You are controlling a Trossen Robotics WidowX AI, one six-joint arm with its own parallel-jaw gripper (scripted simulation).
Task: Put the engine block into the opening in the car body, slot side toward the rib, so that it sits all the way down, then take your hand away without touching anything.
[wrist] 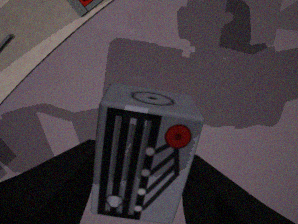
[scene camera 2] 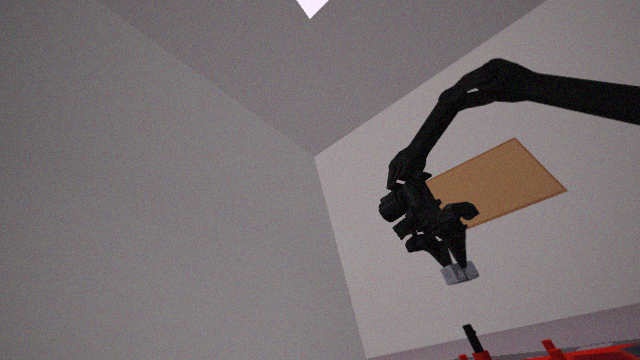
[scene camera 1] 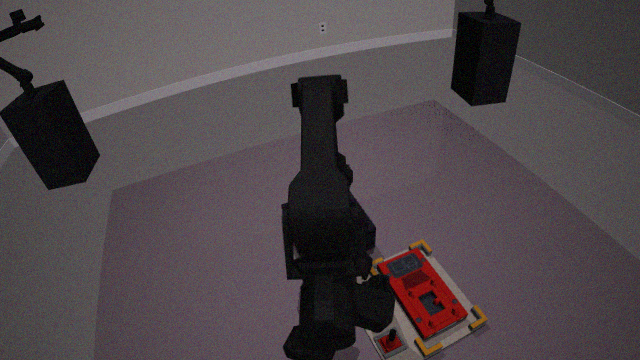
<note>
My gripper [scene camera 2: 458, 271] holds an engine block [wrist: 146, 140].
My gripper shows as well in the wrist view [wrist: 141, 157] and in scene camera 1 [scene camera 1: 334, 329].
</note>
